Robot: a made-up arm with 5 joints. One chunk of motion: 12 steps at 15 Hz.
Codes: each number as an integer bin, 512 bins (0 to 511) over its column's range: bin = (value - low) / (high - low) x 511, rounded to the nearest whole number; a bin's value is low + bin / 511 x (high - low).
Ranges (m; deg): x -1.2..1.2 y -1.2..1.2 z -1.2..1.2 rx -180..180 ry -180..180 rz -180..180
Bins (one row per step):
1: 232 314 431 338 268 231
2: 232 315 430 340 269 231
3: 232 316 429 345 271 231
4: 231 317 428 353 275 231
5: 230 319 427 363 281 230
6: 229 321 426 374 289 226
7: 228 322 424 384 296 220
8: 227 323 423 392 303 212
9: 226 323 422 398 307 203
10: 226 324 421 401 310 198
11: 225 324 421 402 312 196
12: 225 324 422 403 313 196
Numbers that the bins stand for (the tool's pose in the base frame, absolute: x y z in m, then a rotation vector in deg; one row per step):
1: -0.1104 0.2748 0.8243 58.12 8.81 -17.26
2: -0.1104 0.2795 0.8196 59.53 9.51 -17.26
3: -0.1104 0.2841 0.8149 63.05 10.92 -17.26
4: -0.1151 0.2888 0.8102 68.69 13.74 -17.26
5: -0.1198 0.2982 0.8055 75.73 17.96 -17.96
6: -0.1245 0.3076 0.8008 83.48 23.60 -20.78
7: -0.1292 0.3123 0.7914 90.53 28.53 -25.01
8: -0.1339 0.3170 0.7867 96.16 33.46 -30.65
9: -0.1386 0.3170 0.7820 100.39 36.28 -36.99
10: -0.1386 0.3217 0.7773 102.50 38.40 -40.51
11: -0.1432 0.3217 0.7773 103.21 39.80 -41.92
12: -0.1432 0.3217 0.7820 103.91 40.51 -41.92

